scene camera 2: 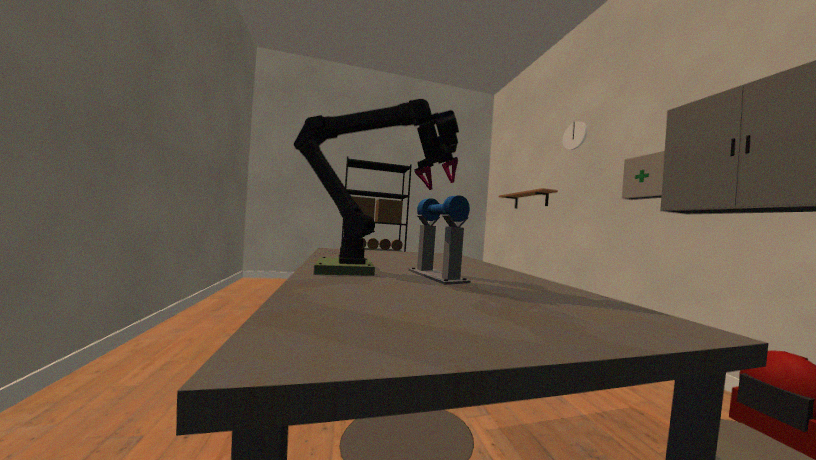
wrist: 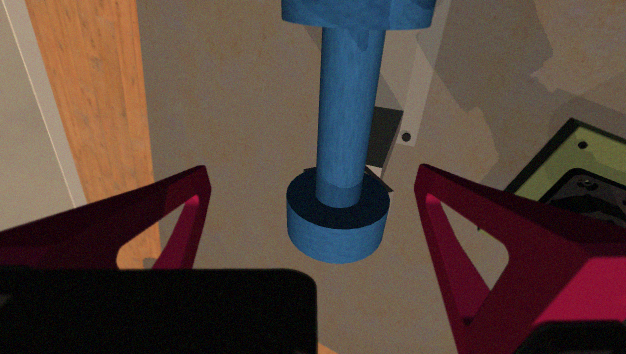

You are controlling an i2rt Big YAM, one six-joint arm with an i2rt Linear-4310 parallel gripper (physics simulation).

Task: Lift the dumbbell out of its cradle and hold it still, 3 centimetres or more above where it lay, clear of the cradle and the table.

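Where they show: gripper, fingertip midpoint: (scene camera 2: 442, 186) (wrist: 312, 176); arm's base, link origin: (scene camera 2: 351, 261).
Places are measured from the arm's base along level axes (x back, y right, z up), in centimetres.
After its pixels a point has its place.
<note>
A blue dumbbell (scene camera 2: 436, 208) @[x -26.6, y 9.5, z 20.3 cm] (wrist: 345, 110) @[x -28.4, y 11.0, z 21.9 cm] lies level across the two posts of the grey cradle (scene camera 2: 453, 253) @[x -29.6, y 18.8, z 6.2 cm] (wrist: 416, 100) @[x -23.7, y 5.8, z -2.1 cm], one head over each post. My gripper (scene camera 2: 438, 185) @[x -27.8, y 10.0, z 27.9 cm] (wrist: 312, 176) @[x -27.8, y 10.0, z 27.9 cm] is open and empty, with its magenta fingertips pointing down above the dumbbell and apart from it. In the wrist view the dumbbell runs from the top edge down between the two fingers; its far head and the lower part of the handle show between the fingertips, and the near head is cut by the top edge. Most of the cradle is hidden under the dumbbell in the wrist view.
The cradle stands on the grey table (scene camera 2: 400, 342) @[x -4.0, y 56.9, z -2.9 cm] (wrist: 225, 100) @[x -53.6, y -6.3, z -2.9 cm]. The arm's green base plate (scene camera 2: 344, 266) @[x 2.7, y 9.9, z -0.2 cm] (wrist: 550, 155) @[x -6.9, y 6.0, z -0.2 cm] sits left of the cradle in the scene view. Behind stands a black shelf rack (scene camera 2: 378, 166) with boxes. A wall shelf (scene camera 2: 528, 193) and a grey cabinet (scene camera 2: 702, 151) hang at the right.
</note>
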